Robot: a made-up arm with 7 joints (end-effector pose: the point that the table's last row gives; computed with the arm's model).
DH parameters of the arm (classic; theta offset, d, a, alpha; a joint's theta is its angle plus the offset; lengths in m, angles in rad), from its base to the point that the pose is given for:
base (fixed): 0.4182 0 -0.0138 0
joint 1: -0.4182 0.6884 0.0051 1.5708
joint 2: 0 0.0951 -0.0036 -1.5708
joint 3: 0 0.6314 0.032 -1.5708
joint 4: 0 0.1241 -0.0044 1.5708
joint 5: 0 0.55 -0.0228 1.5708
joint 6: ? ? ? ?
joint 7: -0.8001 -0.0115 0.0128 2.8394
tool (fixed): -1.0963 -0.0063 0 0
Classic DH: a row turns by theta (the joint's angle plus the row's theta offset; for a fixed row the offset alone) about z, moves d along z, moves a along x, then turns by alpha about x.
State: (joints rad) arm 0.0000 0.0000 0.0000 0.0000 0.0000 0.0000 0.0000
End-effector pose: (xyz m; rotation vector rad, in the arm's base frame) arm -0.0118 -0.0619 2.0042 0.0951 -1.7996 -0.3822
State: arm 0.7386 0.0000 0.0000 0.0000 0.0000 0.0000 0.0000
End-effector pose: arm 0.0259 -0.0467 2.0042 0.7326 -1.6314 0.1476
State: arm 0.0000 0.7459 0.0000 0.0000 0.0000 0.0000 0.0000
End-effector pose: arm -0.9036 -0.0619 1.6519 0.2640 -2.5334 -0.3724
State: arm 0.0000 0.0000 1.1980 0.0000 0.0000 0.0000 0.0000
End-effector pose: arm -0.0475 -0.0872 2.0042 1.0986 -1.4399 0.4758
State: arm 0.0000 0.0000 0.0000 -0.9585 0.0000 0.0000 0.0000
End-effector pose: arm -0.5579 -0.0619 1.6864 0.3186 -2.7415 -0.3611
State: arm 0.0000 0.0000 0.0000 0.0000 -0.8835 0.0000 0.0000
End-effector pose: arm -0.0674 -0.0089 2.0042 -0.7219 -1.7614 -0.9970
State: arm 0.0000 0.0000 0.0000 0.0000 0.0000 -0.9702 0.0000
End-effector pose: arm 0.1014 -0.0619 1.9503 -0.0843 -0.8409 -0.3424
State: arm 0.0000 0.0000 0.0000 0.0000 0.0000 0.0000 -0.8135
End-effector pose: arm -0.0118 -0.0569 1.9952 -0.4728 -1.8289 0.3659
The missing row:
joint 6: 1.5708 0.0932 0.1241 1.5708
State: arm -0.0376 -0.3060 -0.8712 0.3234 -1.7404 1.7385 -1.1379
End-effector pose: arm 0.6226 -0.0547 1.6924 2.7451 -0.4181 -1.4471
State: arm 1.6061 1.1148 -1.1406 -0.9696 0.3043 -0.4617 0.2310
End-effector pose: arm -0.3511 -1.0340 1.0064 1.5940 -1.9774 -1.1753
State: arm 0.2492 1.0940 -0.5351 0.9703 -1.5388 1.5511 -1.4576
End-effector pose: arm -0.6368 -0.2575 1.5998 -2.7969 -0.6397 0.0909
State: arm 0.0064 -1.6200 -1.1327 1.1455 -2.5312 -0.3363 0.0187
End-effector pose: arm 0.9463 -0.5801 0.2132 2.2408 -0.6347 -1.0824
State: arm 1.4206 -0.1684 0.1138 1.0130 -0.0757 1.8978 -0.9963
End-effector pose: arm 0.0661 0.5304 1.6360 1.1451 -2.6408 0.8122
